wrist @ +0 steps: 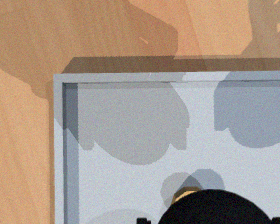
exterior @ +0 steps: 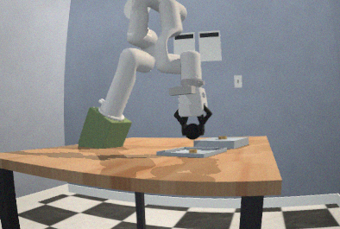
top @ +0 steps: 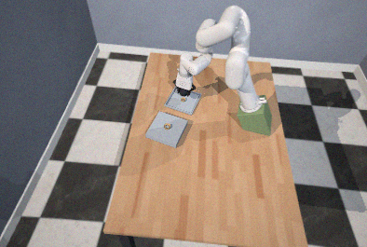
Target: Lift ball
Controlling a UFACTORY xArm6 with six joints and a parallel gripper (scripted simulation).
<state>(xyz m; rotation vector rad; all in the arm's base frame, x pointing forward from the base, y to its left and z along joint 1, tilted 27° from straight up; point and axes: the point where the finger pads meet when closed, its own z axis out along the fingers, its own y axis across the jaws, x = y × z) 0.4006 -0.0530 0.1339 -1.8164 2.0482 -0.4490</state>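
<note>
Right now the shallow grey tray is 80 mm below my hand. From my hand the other things lie so: black ball (right at my hand).
</note>
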